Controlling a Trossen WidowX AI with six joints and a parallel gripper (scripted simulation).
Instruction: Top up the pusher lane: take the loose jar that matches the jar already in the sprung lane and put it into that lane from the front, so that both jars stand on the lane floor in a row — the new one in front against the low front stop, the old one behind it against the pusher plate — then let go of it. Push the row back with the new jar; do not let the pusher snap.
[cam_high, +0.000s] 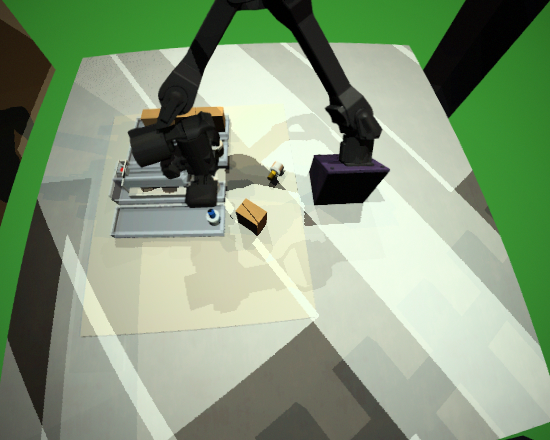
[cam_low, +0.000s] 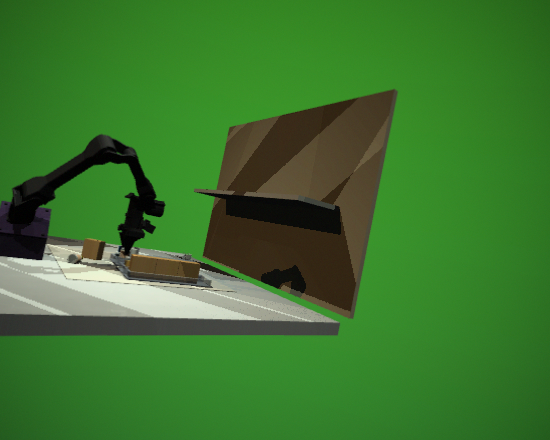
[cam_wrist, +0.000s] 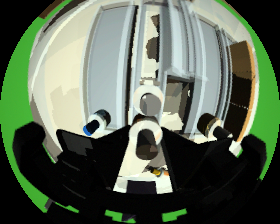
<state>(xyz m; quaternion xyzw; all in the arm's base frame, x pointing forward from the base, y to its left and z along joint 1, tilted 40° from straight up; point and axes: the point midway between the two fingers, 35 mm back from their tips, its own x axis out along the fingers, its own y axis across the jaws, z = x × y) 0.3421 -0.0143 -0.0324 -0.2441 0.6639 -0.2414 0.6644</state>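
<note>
Now: the cardboard box 10 cm behind my gripper tip, 8 cm to the left of it and 1 cm below it. Round my gripper tip: red mark: 22 cm ahead, 4 cm to the right, 2 cm above.
</note>
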